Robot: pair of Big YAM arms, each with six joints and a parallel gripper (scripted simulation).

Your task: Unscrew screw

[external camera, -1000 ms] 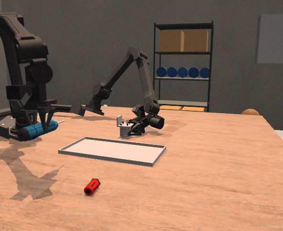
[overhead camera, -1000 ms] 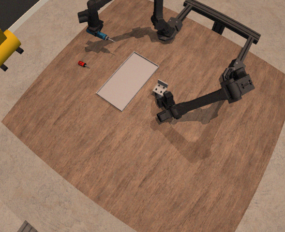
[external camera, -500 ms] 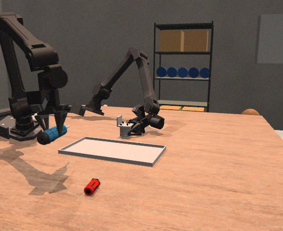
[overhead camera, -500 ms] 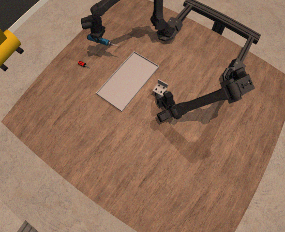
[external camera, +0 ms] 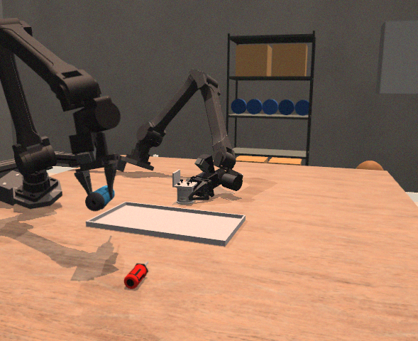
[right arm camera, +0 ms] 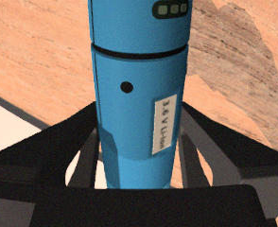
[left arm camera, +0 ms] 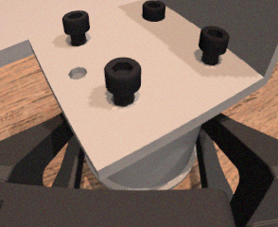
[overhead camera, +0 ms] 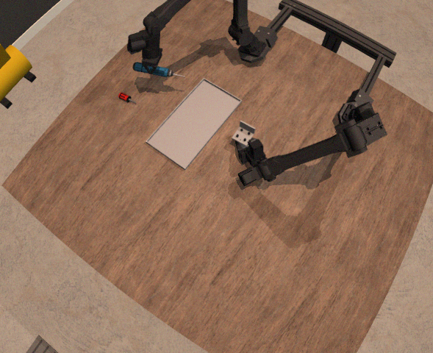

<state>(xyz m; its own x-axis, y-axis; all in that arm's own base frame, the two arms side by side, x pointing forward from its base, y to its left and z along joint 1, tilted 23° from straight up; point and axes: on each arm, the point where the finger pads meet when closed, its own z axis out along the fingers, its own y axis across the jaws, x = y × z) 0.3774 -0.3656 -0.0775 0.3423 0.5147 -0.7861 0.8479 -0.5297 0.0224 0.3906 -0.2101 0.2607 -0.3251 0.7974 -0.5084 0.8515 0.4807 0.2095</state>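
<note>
My left hand is 1 cm below the joint module. Round my left hand: shallow grey tray 22 cm to the right, 6 cm ahead, 2 cm below; then pale l-shaped bracket 5 cm above; then red manual screwdriver 55 cm to the right, 18 cm ahead, 1 cm below.
</note>
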